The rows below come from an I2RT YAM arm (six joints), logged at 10 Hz.
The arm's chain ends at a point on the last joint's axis. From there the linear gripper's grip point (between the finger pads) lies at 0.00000 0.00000 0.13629 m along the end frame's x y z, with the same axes.
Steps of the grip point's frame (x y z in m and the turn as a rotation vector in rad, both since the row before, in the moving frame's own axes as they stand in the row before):
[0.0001, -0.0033, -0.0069, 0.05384, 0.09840, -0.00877]
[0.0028, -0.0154, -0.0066, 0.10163, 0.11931, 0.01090]
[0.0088, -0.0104, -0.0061, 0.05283, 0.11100, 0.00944]
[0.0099, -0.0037, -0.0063, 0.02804, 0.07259, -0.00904]
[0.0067, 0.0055, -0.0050, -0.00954, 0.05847, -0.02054]
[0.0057, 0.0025, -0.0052, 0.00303, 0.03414, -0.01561]
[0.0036, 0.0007, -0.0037, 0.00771, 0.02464, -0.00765]
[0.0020, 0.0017, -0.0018, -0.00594, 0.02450, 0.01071]
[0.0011, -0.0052, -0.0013, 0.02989, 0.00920, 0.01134]
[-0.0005, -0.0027, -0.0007, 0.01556, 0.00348, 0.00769]
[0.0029, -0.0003, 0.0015, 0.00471, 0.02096, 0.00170]
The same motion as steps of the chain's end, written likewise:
[-0.0133, 0.0041, -0.0060, 0.05384, 0.09840, -0.00877]
[-0.0135, -0.0017, -0.0049, 0.10163, 0.11931, 0.01090]
[-0.0063, -0.0033, -0.0051, 0.05283, 0.11100, 0.00944]
[0.0000, 0.0002, -0.0059, 0.02804, 0.07259, -0.00904]
[-0.0013, 0.0043, -0.0048, -0.00954, 0.05847, -0.02054]
[0.0011, 0.0029, -0.0051, 0.00303, 0.03414, -0.01561]
[0.0002, 0.0018, -0.0037, 0.00771, 0.02464, -0.00765]
[-0.0013, 0.0009, -0.0018, -0.00594, 0.02450, 0.01071]
[-0.0002, -0.0011, -0.0012, 0.02989, 0.00920, 0.01134]
[-0.0010, -0.0006, -0.0007, 0.01556, 0.00348, 0.00769]
[0.0000, 0.0003, 0.0015, 0.00471, 0.02096, 0.00170]

